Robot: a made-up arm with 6 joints. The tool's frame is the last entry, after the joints. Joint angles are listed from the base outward. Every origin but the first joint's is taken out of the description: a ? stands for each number. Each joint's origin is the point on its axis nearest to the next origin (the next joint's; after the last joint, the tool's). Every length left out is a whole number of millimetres.
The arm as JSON. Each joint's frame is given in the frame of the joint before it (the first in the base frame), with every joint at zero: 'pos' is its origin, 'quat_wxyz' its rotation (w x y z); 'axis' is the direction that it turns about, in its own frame. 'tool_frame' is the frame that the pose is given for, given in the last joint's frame.
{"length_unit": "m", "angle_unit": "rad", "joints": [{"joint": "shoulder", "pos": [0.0, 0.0, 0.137], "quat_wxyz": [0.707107, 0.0, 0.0, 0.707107], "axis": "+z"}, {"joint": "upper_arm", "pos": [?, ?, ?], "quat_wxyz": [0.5, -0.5, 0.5, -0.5], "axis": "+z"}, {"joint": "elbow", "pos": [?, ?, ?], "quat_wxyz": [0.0, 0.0, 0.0, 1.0], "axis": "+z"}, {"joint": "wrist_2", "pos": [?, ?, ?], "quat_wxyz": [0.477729, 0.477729, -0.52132, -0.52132], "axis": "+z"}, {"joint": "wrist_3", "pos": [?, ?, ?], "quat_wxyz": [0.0, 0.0, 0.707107, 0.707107], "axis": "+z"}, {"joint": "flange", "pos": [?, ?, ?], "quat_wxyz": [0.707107, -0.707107, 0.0, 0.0], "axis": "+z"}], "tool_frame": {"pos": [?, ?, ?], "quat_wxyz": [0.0, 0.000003, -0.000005, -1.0]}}
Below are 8 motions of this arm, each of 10 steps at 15 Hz.
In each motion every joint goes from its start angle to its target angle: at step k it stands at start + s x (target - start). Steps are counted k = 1, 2, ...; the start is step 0. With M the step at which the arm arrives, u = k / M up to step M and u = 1 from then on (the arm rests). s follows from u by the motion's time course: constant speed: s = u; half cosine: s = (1 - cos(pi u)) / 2; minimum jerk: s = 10 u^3 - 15 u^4 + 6 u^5.
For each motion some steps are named. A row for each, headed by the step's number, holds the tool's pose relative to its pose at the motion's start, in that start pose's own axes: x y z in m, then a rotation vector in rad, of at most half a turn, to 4 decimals.
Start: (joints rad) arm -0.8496 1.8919 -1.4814 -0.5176 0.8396 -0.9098
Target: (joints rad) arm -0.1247 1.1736 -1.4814 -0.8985 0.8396 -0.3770
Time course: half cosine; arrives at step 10
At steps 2, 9, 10:
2: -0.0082 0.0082 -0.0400 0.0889 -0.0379 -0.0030
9: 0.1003 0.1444 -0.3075 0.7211 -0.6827 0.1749
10: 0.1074 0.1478 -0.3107 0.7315 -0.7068 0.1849

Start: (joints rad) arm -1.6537 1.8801 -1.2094 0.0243 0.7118 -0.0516
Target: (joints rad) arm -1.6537 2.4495 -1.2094 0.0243 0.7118 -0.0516
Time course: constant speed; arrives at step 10
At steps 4, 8, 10:
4: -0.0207 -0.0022 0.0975 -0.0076 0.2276 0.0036
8: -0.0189 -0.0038 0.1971 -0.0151 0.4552 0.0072
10: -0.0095 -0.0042 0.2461 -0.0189 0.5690 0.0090

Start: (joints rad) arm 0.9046 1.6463 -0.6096 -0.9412 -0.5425 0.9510
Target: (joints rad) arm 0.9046 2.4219 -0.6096 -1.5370 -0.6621 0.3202
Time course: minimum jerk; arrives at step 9
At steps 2, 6, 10:
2: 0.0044 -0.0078 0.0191 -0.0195 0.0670 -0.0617
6: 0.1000 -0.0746 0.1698 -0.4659 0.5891 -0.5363
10: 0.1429 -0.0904 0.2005 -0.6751 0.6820 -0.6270

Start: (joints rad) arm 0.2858 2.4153 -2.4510 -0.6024 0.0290 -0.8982
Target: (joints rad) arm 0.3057 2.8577 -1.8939 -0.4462 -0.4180 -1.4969
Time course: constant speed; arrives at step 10
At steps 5, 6, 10:
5: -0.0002 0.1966 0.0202 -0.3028 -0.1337 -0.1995
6: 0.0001 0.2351 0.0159 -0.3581 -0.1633 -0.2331
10: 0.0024 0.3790 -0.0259 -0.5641 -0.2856 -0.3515

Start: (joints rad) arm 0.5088 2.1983 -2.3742 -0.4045 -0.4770 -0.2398
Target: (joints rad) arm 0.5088 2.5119 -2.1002 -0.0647 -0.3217 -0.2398
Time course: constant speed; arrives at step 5
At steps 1, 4, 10:
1: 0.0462 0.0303 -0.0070 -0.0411 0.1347 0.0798
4: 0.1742 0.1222 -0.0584 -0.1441 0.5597 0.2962
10: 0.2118 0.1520 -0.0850 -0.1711 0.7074 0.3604

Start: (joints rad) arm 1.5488 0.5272 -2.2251 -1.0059 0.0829 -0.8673
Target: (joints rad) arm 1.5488 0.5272 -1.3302 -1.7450 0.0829 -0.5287
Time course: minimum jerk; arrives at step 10
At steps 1, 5, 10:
1: -0.0005 0.0017 0.0002 -0.0070 -0.0019 -0.0039
5: -0.0295 0.1007 -0.0128 -0.3899 -0.1534 -0.2299
10: -0.0522 0.1872 -0.0688 -0.7424 -0.3950 -0.4422

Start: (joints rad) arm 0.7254 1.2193 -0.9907 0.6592 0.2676 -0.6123
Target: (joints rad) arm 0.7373 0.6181 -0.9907 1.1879 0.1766 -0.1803
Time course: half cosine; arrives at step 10
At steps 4, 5, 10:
4: 0.0066 0.0151 -0.0863 -0.0672 -0.2509 0.2885
5: 0.0155 0.0210 -0.1244 -0.1202 -0.3566 0.4152
10: 0.0688 0.0362 -0.2404 -0.3863 -0.6538 0.8060

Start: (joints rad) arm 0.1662 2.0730 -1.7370 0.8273 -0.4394 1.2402
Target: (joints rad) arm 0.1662 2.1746 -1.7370 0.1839 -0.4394 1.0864
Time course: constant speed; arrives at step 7
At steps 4, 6, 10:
4: 0.0015 -0.0281 0.0150 -0.0021 0.1335 -0.4353
6: 0.0018 -0.0438 0.0215 -0.0051 0.2080 -0.6498
10: 0.0019 -0.0520 0.0244 -0.0074 0.2475 -0.7561

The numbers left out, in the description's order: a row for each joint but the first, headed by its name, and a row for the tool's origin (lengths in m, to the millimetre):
upper_arm: 0.0 0.0 0.0
elbow: -0.433 -0.059 0.0
wrist_2: -0.175 0.031 0.0
wrist_3: 0.0 0.0 0.0
flange: 0.0 0.065 0.0
tool: 0.0 0.0 0.0

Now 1 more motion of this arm.
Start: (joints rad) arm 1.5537 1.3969 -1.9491 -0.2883 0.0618 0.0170
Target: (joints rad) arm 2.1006 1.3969 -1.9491 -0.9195 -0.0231 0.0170
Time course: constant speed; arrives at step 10
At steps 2, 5, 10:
2: -0.0066 0.0174 -0.0011 -0.0798 -0.0458 -0.0652
5: -0.0182 0.0426 -0.0059 -0.1940 -0.1336 -0.1591
10: -0.0416 0.0807 -0.0227 -0.3615 -0.3263 -0.3023

